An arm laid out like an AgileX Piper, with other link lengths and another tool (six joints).
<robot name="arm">
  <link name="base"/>
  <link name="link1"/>
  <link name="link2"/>
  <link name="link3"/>
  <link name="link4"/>
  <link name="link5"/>
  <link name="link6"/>
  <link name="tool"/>
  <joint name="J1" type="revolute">
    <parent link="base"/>
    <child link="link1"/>
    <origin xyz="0 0 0.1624" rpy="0 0 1.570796"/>
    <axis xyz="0 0 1"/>
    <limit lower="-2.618" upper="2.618"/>
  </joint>
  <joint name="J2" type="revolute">
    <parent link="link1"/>
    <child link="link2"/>
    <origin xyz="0 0 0" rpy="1.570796 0 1.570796"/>
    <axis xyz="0 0 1"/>
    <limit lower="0" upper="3.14"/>
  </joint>
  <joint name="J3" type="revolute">
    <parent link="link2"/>
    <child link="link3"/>
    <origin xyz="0.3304 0.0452 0" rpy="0 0 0"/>
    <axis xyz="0 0 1"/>
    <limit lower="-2.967" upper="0"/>
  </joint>
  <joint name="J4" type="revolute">
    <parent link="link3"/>
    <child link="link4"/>
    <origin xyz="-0.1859 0.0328 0" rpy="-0.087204 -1.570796 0"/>
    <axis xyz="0 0 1"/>
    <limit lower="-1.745" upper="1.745"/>
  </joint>
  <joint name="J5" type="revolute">
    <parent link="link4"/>
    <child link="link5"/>
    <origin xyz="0 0 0" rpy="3.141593 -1.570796 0"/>
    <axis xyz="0 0 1"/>
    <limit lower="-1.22" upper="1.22"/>
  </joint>
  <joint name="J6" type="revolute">
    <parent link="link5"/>
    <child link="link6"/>
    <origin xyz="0.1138 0 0" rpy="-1.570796 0 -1.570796"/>
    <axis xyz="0 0 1"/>
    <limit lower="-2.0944" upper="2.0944"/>
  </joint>
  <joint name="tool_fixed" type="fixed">
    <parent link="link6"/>
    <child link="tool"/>
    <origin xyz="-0.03 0.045 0.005" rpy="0 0.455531 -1.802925"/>
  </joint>
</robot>
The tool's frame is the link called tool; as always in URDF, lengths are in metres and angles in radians.
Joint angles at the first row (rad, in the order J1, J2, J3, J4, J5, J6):
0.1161, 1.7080, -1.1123, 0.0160, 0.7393, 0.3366
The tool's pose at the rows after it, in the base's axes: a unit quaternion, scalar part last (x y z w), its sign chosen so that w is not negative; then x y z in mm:
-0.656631 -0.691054 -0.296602 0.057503 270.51 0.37 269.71
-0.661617 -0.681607 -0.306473 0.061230 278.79 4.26 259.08
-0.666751 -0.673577 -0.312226 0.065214 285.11 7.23 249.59
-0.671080 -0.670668 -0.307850 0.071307 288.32 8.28 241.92
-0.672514 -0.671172 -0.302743 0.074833 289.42 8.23 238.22
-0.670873 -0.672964 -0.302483 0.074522 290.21 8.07 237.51
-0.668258 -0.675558 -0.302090 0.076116 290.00 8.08 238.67
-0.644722 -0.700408 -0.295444 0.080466 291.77 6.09 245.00
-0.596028 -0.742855 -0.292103 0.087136 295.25 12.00 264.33
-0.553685 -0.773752 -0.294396 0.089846 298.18 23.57 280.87
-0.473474 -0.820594 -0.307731 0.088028 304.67 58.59 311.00
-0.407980 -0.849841 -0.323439 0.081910 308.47 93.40 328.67
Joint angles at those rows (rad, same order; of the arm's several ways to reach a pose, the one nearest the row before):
0.1095, 1.7418, -1.1098, 0.0233, 0.6794, 0.3555
0.1096, 1.7782, -1.1098, 0.0505, 0.6366, 0.3580
0.1096, 1.8101, -1.1095, 0.0721, 0.6044, 0.3603
0.1095, 1.8365, -1.1095, 0.0789, 0.5946, 0.3611
0.1095, 1.8494, -1.1095, 0.0777, 0.5943, 0.3600
0.1095, 1.8519, -1.1095, 0.0777, 0.5909, 0.3551
0.1096, 1.8492, -1.1119, 0.0824, 0.5971, 0.3440
0.1096, 1.8389, -1.1300, 0.0922, 0.6279, 0.2677
0.1352, 1.8072, -1.1879, 0.1114, 0.7047, 0.1556
0.1749, 1.7833, -1.2409, 0.1238, 0.7593, 0.0899
0.2845, 1.7584, -1.3607, 0.1332, 0.8378, 0.0275
0.3871, 1.7570, -1.4431, 0.1344, 0.8535, 0.0000

